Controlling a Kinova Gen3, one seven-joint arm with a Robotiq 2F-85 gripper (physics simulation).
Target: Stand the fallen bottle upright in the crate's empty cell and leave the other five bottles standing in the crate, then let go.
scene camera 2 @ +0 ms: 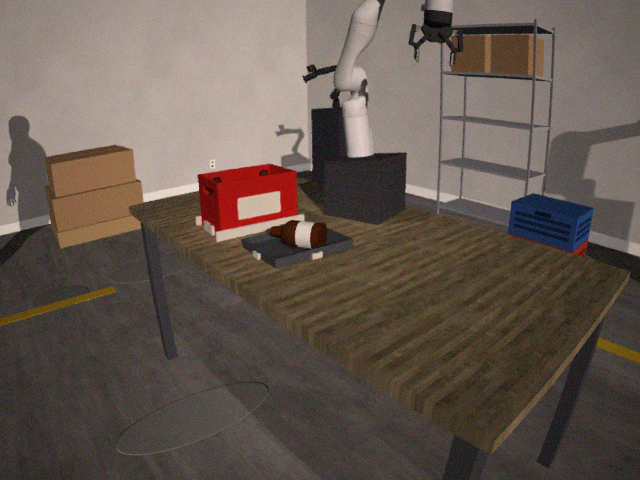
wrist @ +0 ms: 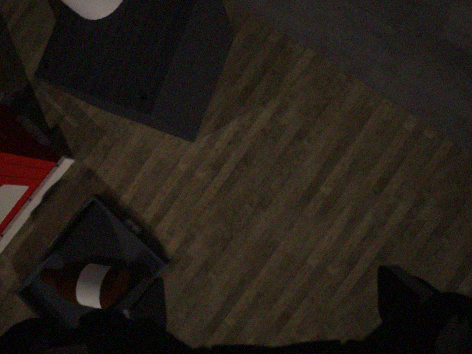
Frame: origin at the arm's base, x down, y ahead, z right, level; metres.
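Where they show: gripper, fingertip midpoint: (scene camera 2: pixel 434 63) (wrist: pixel 270 295); arm's base, link origin: (scene camera 2: pixel 359 155).
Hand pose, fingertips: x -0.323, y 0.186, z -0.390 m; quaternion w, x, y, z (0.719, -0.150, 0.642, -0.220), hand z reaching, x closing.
Each offset is from my fingertips to the top centre of the thing. Level surfaces: height alone.
The fallen brown bottle with a white label {dz +0.276, dx +0.438, dy +0.260 m} (scene camera 2: pixel 310 234) (wrist: pixel 93 285) lies on its side in a shallow dark tray {dz +0.277, dx +0.492, dy +0.258 m} (scene camera 2: pixel 281 260) (wrist: pixel 95 220), its neck toward the crate side. The red crate {dz +0.558, dx +0.342, dy +0.204 m} (scene camera 2: pixel 222 206) (wrist: pixel 30 167) stands on the table beside the tray. Small dark bits of bottles show at its rim in the scene view; its cells and most of the bottles inside are hidden by the walls. My gripper (scene camera 2: pixel 435 57) (wrist: pixel 270 295) is open and empty, high above the table and well away from the bottle and the crate.
The arm's dark base block (scene camera 2: pixel 361 188) (wrist: pixel 192 80) stands on the table behind the tray. The wooden table {dx +0.517 m} (scene camera 2: pixel 413 310) (wrist: pixel 280 200) carries the crate and tray. A metal shelf rack (scene camera 2: pixel 532 103), a blue crate (scene camera 2: pixel 550 222) and cardboard boxes (scene camera 2: pixel 93 173) stand beyond the table.
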